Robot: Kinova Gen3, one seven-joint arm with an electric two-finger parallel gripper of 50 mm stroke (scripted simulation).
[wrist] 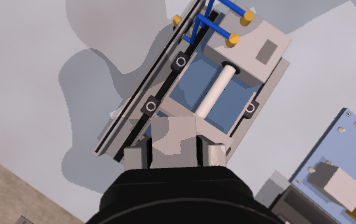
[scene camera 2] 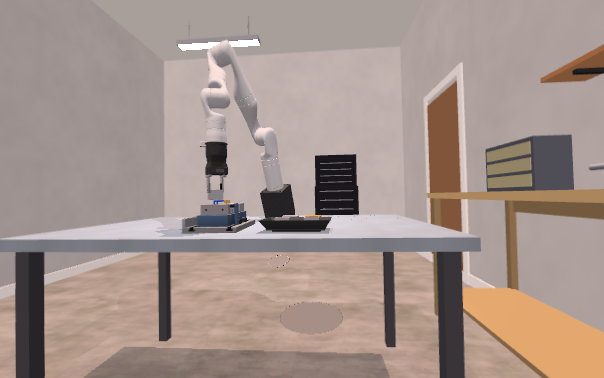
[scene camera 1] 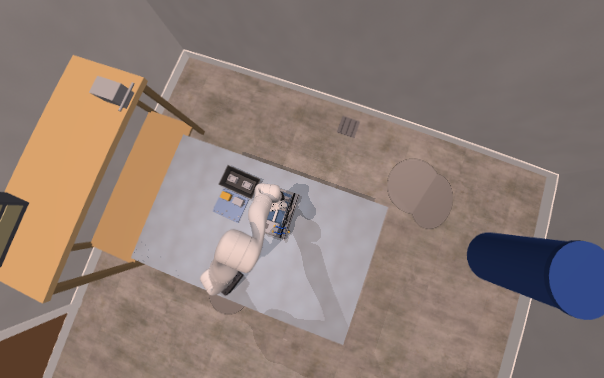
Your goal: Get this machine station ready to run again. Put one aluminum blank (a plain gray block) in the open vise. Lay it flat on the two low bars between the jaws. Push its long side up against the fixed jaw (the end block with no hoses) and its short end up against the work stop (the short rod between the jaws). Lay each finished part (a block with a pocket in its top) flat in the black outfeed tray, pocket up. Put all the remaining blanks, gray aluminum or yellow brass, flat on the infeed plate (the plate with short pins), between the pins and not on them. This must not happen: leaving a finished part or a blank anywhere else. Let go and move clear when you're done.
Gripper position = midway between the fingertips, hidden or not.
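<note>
Scene camera 2 gives you the gripper point(scene camera 2: 215, 192). In the wrist view you get the gripper again point(wrist: 174, 146), and there's a vise point(wrist: 202, 72) there too.
</note>
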